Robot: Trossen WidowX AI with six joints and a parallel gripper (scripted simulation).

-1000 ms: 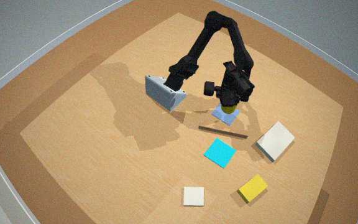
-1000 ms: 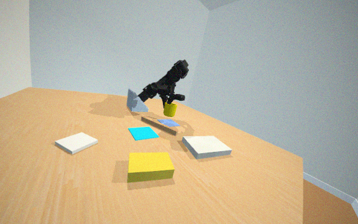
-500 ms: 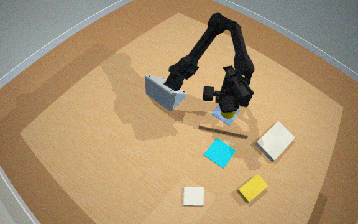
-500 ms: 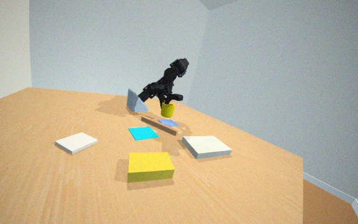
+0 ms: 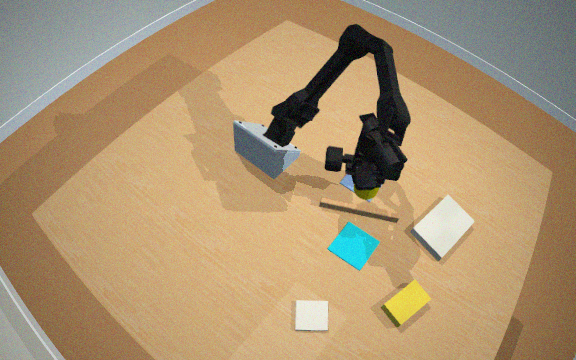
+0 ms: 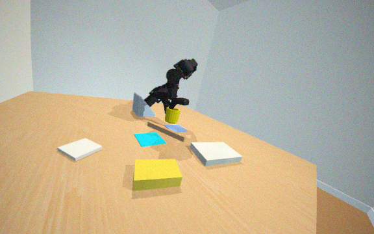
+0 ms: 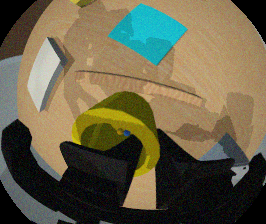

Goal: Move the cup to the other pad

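Right now the cyan pad is 7 cm ahead of my gripper tip, 12 cm to the right of it and 9 cm below it. The rest, counted from my gripper tip: large white slab 28 cm ahead, 6 cm to the left, 7 cm below; yellow cup 2 cm ahead, 1 cm to the left; pale blue pad 1 cm ahead, 8 cm to the left, 9 cm below.
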